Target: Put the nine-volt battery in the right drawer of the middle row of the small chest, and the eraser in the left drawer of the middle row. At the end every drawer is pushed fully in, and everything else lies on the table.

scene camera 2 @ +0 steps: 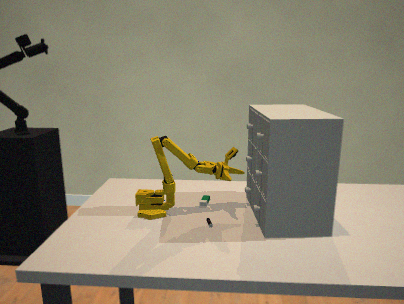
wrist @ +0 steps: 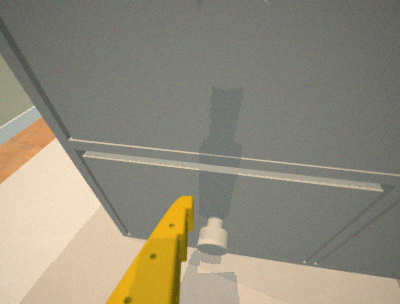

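Pixels of known places: end effector, tool point: (scene camera 2: 243, 172) (wrist: 193, 208); arm's base, origin of the base link: (scene camera 2: 159, 212).
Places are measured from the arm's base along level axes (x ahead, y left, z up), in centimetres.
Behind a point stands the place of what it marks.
The grey small chest (scene camera 2: 301, 175) @[y -13.8, x 40.9, z 18.0 cm] stands at the right of the table, its drawer fronts facing the arm; the drawers look flush. The middle row shows its left knob (scene camera 2: 249, 158) @[y 7.4, x 28.6, z 16.6 cm] and right knob (scene camera 2: 258, 172) @[y -8.0, x 30.3, z 16.7 cm]. The green and white eraser (scene camera 2: 205, 200) @[y 7.6, x 14.3, z 1.4 cm] lies on the table between arm and chest. A small dark piece with a light end, seemingly the nine-volt battery (scene camera 2: 209, 222) @[y -8.1, x 16.5, z 1.0 cm], lies nearer the camera. My gripper (scene camera 2: 237, 175) @[y 8.8, x 26.9, z 11.2 cm] is fully open and empty, before the left column, a little below middle-knob height. In the wrist view, one notched jaw (wrist: 160, 245) @[y 9.1, x 25.0, z 12.3 cm] shows beside the bottom left knob (wrist: 213, 237) @[y 8.1, x 28.0, z 6.4 cm].
The pale table (scene camera 2: 150, 262) @[y -28.8, x 3.3, z 0.0 cm] carries the arm base (scene camera 2: 151, 204) @[y -1.3, x -2.3, z 3.3 cm] at the left and the chest at the right. A black stand (scene camera 2: 30, 195) with another dark arm (scene camera 2: 12, 105) is beyond the table's left side. The bottom left drawer front (wrist: 280, 220) @[y 4.6, x 29.8, z 6.7 cm] shows in the wrist view.
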